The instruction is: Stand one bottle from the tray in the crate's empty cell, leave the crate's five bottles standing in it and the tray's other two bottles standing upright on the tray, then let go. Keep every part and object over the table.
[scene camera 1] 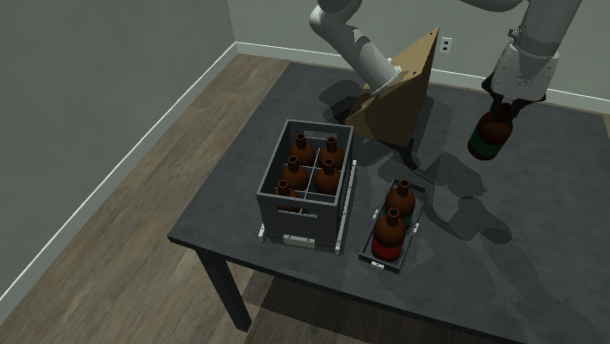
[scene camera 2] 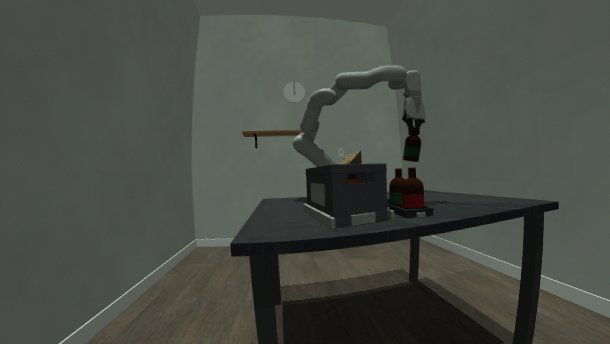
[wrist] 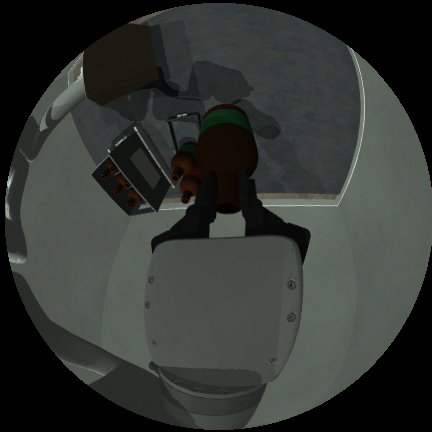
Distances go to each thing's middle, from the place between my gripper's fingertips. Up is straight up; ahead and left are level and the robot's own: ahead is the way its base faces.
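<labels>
The red-label bottle (scene camera 1: 389, 233) is here, and my hand is 17 cm to the left of it, 20 cm short of it and 24 cm above it.
</labels>
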